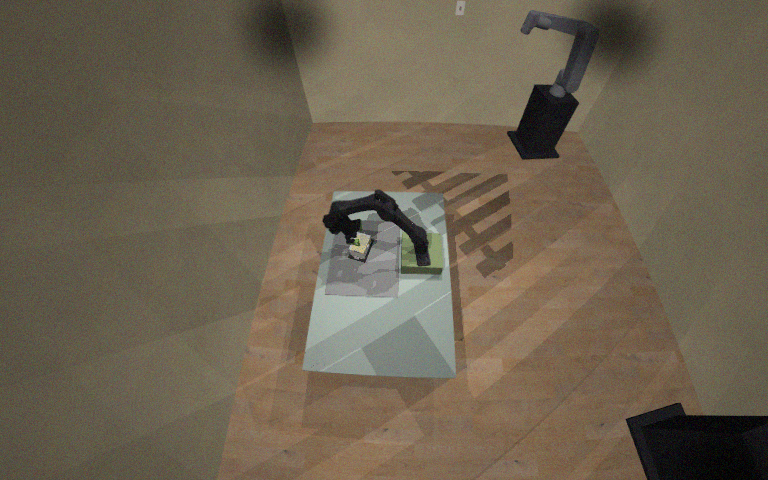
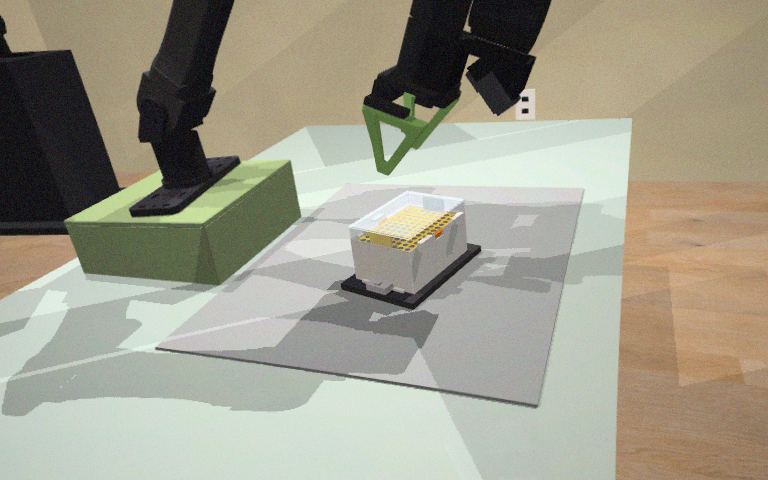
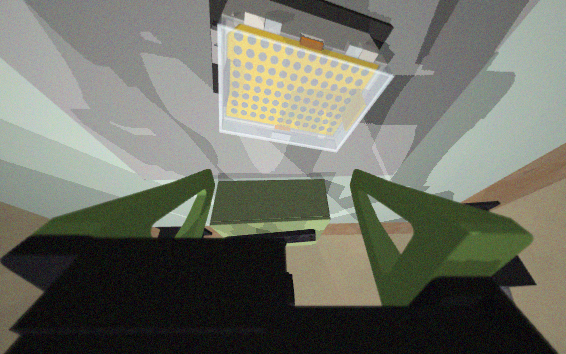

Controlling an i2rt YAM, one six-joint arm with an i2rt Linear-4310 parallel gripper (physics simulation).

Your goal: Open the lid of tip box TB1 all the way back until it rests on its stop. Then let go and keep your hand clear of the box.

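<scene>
The tip box has pale walls and a yellow perforated tip rack inside. No TB1 label is readable. Its clear lid lies over the top and looks closed; any small gap is hard to tell. An orange tab shows on one long side, and the opposite long side faces the green block. My gripper has green fingers spread wide, open and empty. It hangs above the box, apart from it, toward the lid side opposite the orange tab.
The box stands on a black base on a grey mat. The arm is mounted on a green block beside the mat, on a pale table. Another arm on a black pedestal stands far off.
</scene>
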